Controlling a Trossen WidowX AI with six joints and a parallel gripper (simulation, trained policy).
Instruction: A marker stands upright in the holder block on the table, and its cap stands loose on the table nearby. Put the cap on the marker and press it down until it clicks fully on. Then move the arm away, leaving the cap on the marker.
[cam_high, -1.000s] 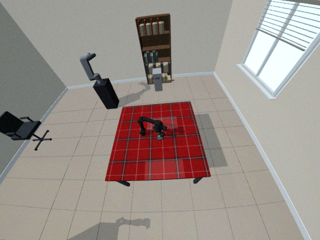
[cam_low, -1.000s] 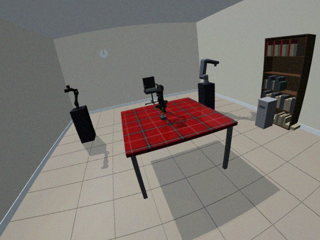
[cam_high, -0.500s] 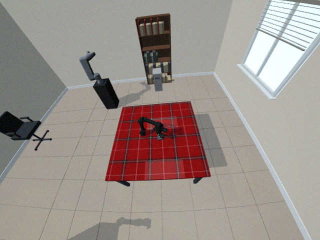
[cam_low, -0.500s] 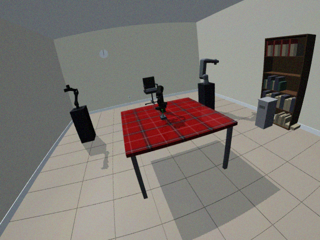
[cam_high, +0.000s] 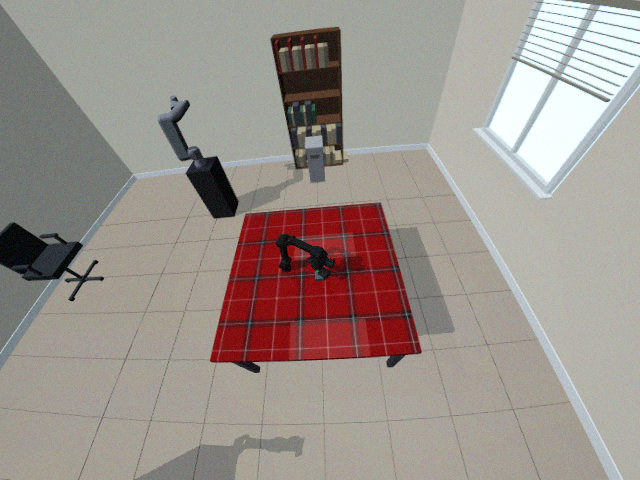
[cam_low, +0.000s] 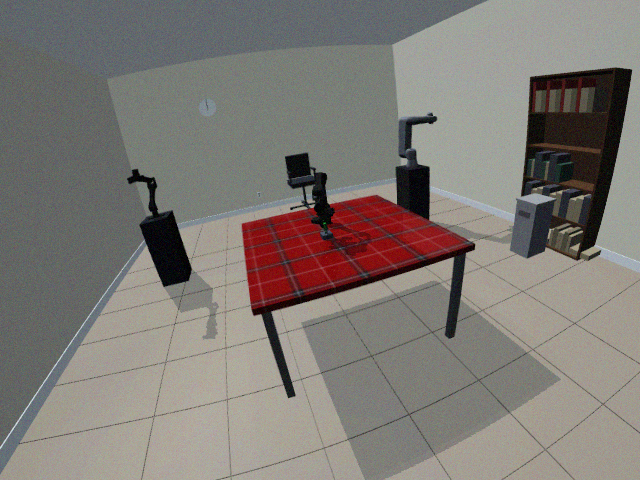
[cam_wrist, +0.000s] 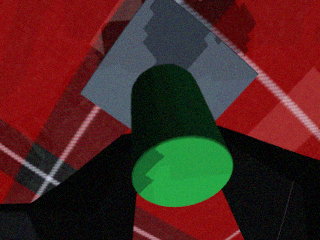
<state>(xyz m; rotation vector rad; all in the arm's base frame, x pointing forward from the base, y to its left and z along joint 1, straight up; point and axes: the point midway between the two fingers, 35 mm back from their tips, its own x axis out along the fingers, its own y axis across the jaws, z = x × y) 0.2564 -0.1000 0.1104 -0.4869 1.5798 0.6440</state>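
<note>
The green cap is 10 mm ahead of my gripper tip. Round my gripper tip: grey holder block (60 mm below, 10 mm to the left, 10 mm ahead).
</note>
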